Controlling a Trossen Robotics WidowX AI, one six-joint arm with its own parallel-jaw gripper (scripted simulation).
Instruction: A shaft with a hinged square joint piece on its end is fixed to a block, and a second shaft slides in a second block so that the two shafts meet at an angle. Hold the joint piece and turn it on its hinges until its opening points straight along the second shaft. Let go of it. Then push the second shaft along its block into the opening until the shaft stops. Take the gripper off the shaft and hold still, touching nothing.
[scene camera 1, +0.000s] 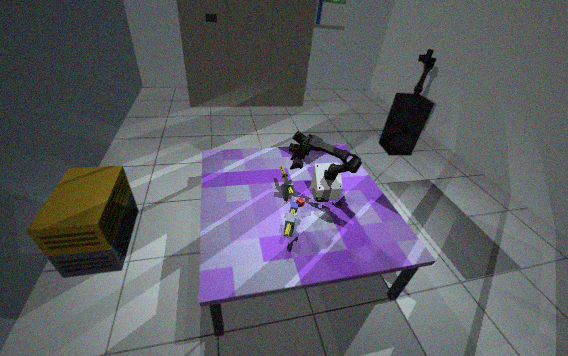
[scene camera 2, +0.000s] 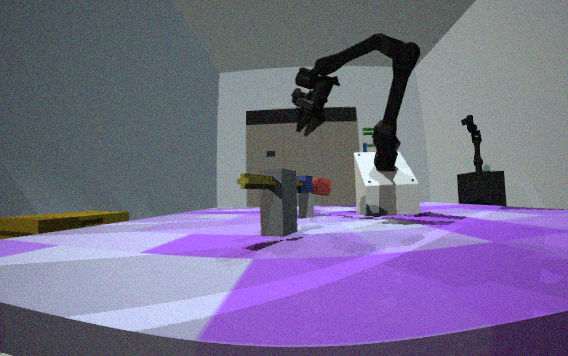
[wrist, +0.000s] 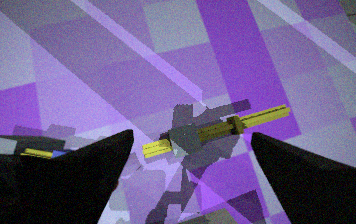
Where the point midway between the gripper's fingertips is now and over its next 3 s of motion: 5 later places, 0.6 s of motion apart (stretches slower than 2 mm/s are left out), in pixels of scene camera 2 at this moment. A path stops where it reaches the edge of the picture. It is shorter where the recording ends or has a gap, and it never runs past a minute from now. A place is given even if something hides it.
My gripper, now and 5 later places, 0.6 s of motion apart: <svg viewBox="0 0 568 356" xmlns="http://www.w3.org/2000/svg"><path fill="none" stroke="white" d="M301 134L342 153L347 155L347 156L347 157L347 158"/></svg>
